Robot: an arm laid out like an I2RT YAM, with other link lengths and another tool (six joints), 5 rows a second.
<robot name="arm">
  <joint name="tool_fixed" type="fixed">
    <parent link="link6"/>
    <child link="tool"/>
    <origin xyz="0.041 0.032 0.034" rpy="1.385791 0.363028 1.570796"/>
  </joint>
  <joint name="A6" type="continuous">
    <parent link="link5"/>
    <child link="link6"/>
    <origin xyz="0.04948 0 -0.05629" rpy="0 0 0"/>
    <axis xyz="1 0 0"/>
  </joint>
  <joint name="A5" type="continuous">
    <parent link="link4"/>
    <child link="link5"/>
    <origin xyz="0.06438 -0.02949 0.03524" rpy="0 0 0"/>
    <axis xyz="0 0 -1"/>
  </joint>
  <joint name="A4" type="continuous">
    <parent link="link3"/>
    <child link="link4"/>
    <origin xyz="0.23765 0.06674 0.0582" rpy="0 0 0"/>
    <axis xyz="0 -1 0"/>
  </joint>
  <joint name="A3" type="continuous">
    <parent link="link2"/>
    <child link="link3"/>
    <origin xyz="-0.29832 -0.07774 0" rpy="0 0 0"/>
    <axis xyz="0 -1 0"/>
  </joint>
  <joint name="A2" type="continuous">
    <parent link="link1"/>
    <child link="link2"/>
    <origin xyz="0.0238 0.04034 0.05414" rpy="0 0 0"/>
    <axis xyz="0 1 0"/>
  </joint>
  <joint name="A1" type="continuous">
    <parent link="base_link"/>
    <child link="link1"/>
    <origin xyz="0 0 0.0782" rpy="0 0 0"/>
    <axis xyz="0 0 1"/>
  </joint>
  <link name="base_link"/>
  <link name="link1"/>
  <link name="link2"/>
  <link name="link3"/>
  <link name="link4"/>
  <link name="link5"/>
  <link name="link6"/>
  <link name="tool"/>
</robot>
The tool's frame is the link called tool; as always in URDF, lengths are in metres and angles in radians. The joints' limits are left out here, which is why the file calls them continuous.
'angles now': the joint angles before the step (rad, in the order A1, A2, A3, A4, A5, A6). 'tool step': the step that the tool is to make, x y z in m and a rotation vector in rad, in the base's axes. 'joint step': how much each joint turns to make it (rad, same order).
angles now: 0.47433, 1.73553, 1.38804, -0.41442, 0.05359, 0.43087
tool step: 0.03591, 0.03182, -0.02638, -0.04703, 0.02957, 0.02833
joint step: 0.02558, 0.18080, 0.15413, -0.02013, 0.01765, -0.02159
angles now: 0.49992, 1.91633, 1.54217, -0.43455, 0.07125, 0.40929
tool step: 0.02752, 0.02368, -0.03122, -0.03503, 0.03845, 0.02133
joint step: 0.01396, 0.15333, 0.12748, -0.02379, 0.00389, -0.01354
